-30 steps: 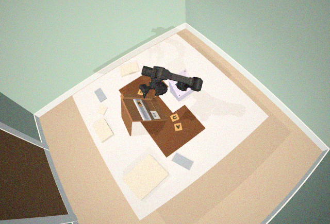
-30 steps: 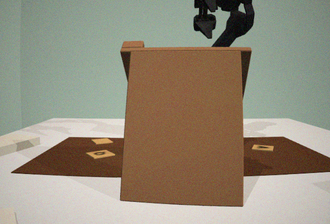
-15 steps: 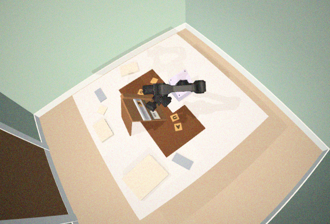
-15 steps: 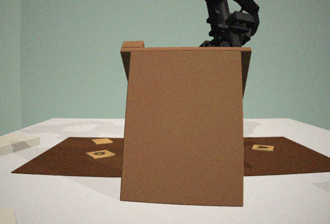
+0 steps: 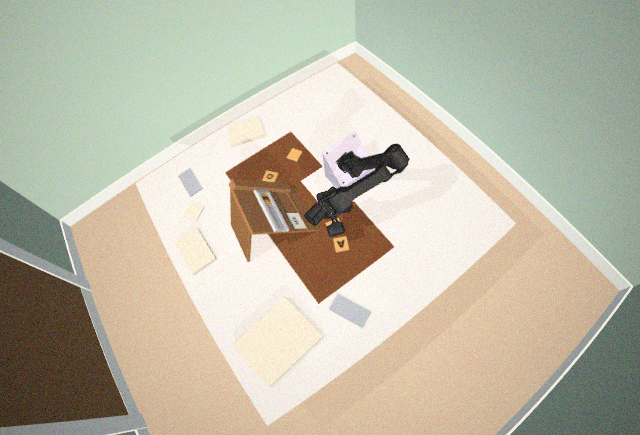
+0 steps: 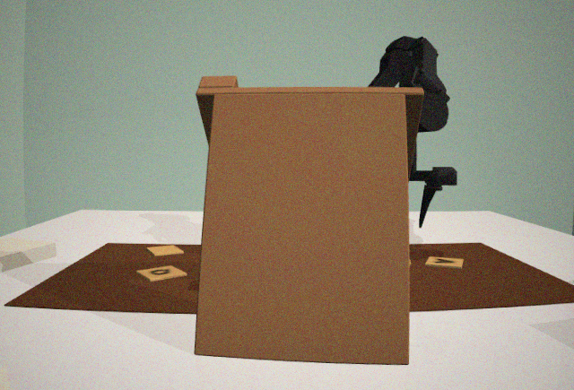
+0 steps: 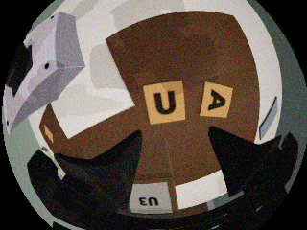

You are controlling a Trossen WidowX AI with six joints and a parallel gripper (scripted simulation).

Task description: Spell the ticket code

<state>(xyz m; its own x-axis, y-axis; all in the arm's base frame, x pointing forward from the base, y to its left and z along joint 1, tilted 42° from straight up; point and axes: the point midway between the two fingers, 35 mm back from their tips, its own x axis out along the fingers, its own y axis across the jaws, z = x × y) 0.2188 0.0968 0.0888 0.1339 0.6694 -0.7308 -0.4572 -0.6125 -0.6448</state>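
The white ticket is 10 cm ahead of my gripper tip, 10 cm to the right of it and 2 cm above it. Round my gripper tip: brown mat 2 cm behind, 16 cm to the right, 6 cm below.
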